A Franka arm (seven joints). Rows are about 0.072 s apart.
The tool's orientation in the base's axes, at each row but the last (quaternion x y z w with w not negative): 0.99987 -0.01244 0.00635 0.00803; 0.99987 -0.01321 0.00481 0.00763; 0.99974 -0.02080 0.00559 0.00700; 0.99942 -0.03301 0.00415 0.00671; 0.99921 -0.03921 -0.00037 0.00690; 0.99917 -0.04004 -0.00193 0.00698; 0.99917 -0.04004 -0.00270 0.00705; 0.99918 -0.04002 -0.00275 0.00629; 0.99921 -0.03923 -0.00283 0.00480; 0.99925 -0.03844 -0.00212 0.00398
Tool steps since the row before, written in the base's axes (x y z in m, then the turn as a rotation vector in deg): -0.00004 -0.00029 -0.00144 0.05 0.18 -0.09; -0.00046 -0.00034 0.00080 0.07 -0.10 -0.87; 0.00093 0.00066 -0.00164 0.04 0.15 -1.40; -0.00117 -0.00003 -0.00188 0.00 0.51 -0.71; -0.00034 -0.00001 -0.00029 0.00 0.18 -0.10; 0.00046 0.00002 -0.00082 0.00 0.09 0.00; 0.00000 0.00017 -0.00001 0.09 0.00 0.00; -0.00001 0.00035 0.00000 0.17 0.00 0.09; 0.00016 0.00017 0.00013 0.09 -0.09 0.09; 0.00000 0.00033 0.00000 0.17 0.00 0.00
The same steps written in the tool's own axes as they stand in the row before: -0.00005 0.00027 0.00144 0.04 -0.18 0.09; -0.00044 0.00036 -0.00080 0.06 0.08 0.87; 0.00088 -0.00072 0.00164 0.02 -0.17 1.40; -0.00118 0.00008 0.00187 -0.04 -0.52 0.70; -0.00034 0.00003 0.00029 -0.01 -0.18 0.10; 0.00046 -0.00007 0.00082 -0.01 -0.09 0.00; -0.00001 -0.00017 0.00001 0.09 -0.01 0.00; -0.00004 -0.00035 0.00000 0.17 -0.01 -0.09; 0.00015 -0.00018 -0.00013 0.10 0.08 -0.09; -0.00003 -0.00033 0.00000 0.17 -0.01 0.00
